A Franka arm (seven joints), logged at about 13 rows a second.
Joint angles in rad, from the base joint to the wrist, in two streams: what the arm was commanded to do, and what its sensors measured. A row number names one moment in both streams.
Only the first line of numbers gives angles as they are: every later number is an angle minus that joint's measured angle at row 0.
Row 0, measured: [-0.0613 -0.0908 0.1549 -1.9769 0.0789 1.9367 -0.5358]
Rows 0 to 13, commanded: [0.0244 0.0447 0.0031 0.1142 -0.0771 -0.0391 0.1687]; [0.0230 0.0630 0.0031 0.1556 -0.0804 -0.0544 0.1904]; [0.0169 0.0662 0.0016 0.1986 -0.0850 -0.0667 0.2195]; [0.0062 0.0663 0.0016 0.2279 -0.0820 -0.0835 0.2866]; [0.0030 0.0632 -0.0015 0.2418 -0.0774 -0.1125 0.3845]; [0.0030 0.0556 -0.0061 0.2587 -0.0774 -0.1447 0.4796]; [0.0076 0.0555 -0.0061 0.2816 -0.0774 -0.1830 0.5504]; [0.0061 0.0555 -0.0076 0.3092 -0.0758 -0.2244 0.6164]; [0.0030 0.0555 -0.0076 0.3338 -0.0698 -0.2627 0.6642]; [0.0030 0.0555 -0.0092 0.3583 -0.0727 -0.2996 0.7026]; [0.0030 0.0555 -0.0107 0.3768 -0.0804 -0.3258 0.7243]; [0.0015 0.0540 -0.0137 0.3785 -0.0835 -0.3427 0.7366]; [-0.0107 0.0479 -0.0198 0.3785 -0.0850 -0.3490 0.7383]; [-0.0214 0.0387 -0.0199 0.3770 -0.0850 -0.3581 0.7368]
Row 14, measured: [0.0013 0.0378 -0.0183 0.3566 -0.0651 -0.3290 0.7189]
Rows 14 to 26, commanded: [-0.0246 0.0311 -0.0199 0.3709 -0.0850 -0.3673 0.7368]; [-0.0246 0.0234 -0.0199 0.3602 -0.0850 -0.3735 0.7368]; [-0.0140 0.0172 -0.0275 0.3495 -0.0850 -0.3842 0.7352]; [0.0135 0.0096 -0.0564 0.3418 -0.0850 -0.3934 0.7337]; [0.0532 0.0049 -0.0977 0.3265 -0.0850 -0.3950 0.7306]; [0.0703 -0.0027 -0.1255 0.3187 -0.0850 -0.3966 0.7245]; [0.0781 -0.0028 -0.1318 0.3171 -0.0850 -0.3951 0.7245]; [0.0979 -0.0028 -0.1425 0.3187 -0.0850 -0.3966 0.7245]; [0.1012 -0.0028 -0.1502 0.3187 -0.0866 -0.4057 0.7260]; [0.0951 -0.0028 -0.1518 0.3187 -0.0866 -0.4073 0.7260]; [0.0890 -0.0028 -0.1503 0.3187 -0.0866 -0.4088 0.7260]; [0.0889 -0.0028 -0.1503 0.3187 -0.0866 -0.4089 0.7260]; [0.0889 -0.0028 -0.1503 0.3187 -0.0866 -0.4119 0.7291]
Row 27, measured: [0.0848 0.0219 -0.1466 0.3456 -0.0652 -0.4061 0.7198]
